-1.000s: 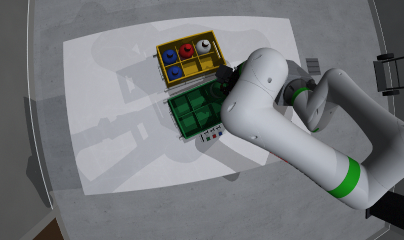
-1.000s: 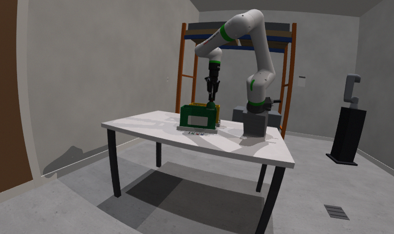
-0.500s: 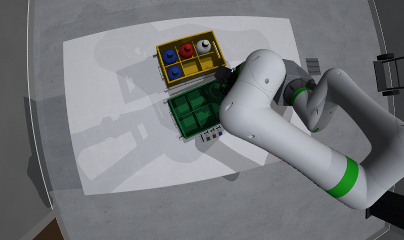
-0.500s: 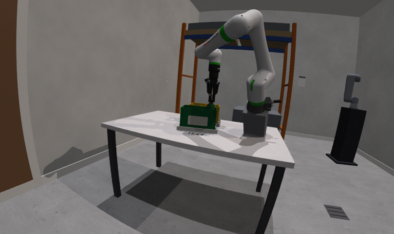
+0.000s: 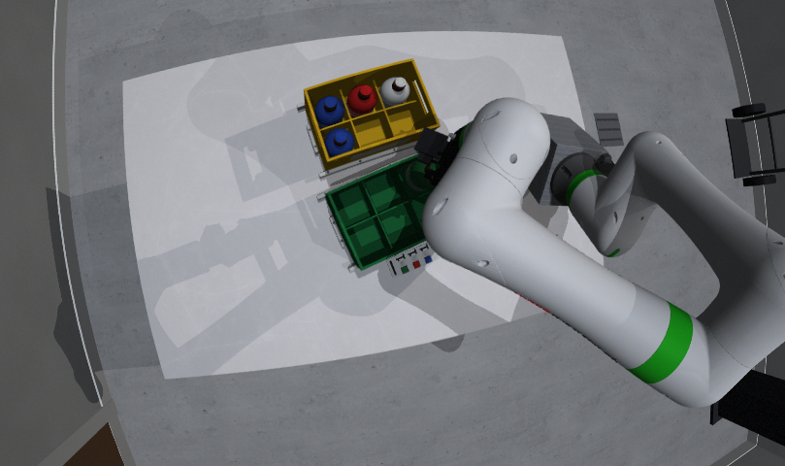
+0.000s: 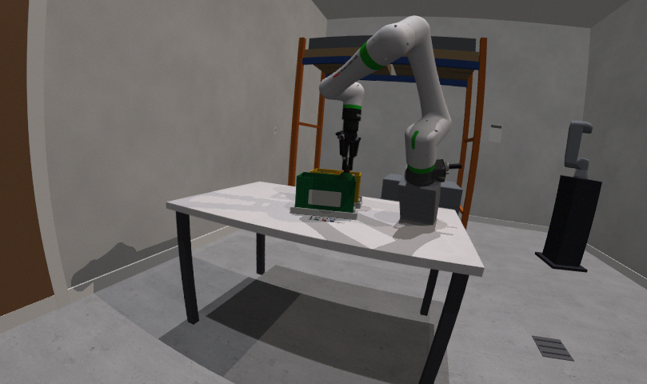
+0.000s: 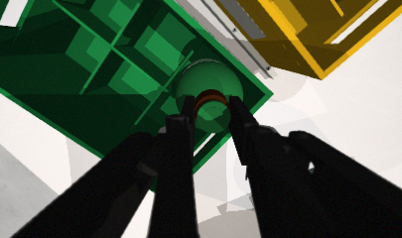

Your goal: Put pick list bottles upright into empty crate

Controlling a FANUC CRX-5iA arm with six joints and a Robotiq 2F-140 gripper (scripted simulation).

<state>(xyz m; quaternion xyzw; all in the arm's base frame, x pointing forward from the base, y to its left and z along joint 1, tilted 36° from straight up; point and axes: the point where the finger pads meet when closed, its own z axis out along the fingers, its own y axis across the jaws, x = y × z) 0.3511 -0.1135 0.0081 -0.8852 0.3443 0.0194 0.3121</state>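
The green-label bottle is 80 mm below my hand. The rest, counted from my hand: yellow crate 90 mm ahead, 180 mm to the right, 160 mm below; white bottle 10 mm ahead, 230 mm to the right, 150 mm below; green crate 80 mm ahead, 60 mm to the left, 160 mm below.
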